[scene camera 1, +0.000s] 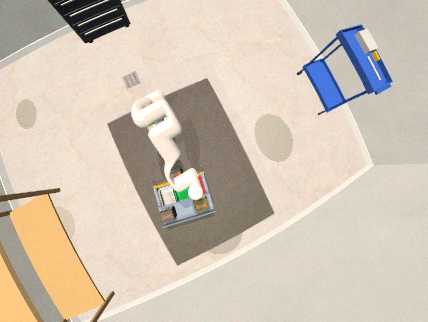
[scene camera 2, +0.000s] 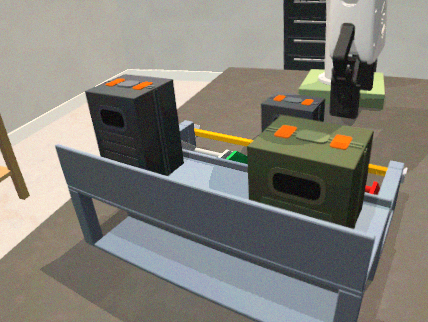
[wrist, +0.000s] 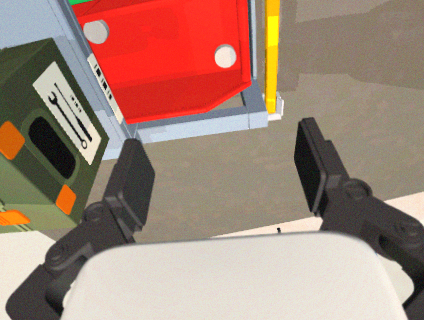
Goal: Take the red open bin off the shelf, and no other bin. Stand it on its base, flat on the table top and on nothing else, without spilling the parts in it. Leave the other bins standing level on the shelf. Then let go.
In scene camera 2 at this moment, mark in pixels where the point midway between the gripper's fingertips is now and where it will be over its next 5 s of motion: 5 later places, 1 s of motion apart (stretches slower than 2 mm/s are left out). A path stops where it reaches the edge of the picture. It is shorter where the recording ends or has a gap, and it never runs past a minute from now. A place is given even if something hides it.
The gripper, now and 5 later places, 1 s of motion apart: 352,101; 312,148; 312,130; 312,143; 314,148; 313,162
